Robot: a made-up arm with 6 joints.
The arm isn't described. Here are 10 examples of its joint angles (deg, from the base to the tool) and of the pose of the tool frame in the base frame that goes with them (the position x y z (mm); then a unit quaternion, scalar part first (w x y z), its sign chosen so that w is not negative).
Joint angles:
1: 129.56 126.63 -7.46 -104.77 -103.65 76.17
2: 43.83 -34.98 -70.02 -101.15 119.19 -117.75
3: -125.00 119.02 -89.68 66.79 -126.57 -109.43
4: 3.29 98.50 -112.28 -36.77 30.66 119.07
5: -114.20 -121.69 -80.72 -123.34 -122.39 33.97
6: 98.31 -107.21 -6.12 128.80 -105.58 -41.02
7: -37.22 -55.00 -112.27 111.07 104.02 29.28
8: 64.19 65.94 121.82 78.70 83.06 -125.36
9: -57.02 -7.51 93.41 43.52 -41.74 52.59
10: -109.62 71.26 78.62 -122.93 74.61 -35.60
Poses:
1: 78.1 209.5 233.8 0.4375 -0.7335 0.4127 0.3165
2: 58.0 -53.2 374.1 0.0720 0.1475 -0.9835 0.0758
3: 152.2 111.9 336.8 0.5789 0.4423 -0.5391 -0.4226
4: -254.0 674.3 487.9 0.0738 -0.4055 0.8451 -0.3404
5: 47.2 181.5 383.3 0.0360 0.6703 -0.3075 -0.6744
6: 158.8 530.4 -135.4 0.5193 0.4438 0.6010 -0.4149
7: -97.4 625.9 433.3 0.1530 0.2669 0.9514 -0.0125
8: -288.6 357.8 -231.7 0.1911 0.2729 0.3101 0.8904
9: -141.1 480.7 475.8 0.0670 0.6252 -0.6919 0.3548
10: 468.3 257.5 -262.6 0.2364 0.7068 -0.0692 -0.6631
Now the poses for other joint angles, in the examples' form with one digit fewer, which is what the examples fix.
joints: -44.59 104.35 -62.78 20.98 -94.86 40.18
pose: 191 217 9 0.014 0.256 -0.275 -0.927
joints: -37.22 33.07 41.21 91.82 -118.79 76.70
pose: -11 141 286 0.420 -0.848 0.310 0.092
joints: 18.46 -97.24 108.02 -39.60 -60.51 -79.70
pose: 274 570 439 0.293 -0.147 -0.938 0.115
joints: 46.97 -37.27 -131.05 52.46 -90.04 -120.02
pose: -344 361 185 0.389 0.380 0.538 0.644
